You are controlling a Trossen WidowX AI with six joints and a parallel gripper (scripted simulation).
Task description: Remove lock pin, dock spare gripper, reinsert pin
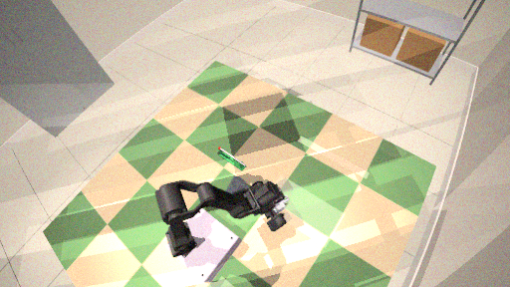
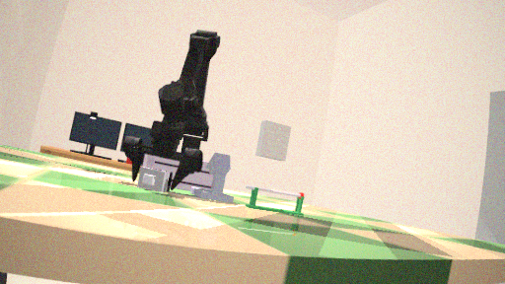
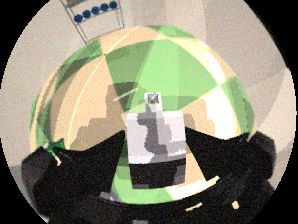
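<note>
My gripper tip is now 16 cm to the right of the socket, 6 cm past it and 4 cm below it. From my gripper tip the other things lie so: spare gripper 1 cm above.
</note>
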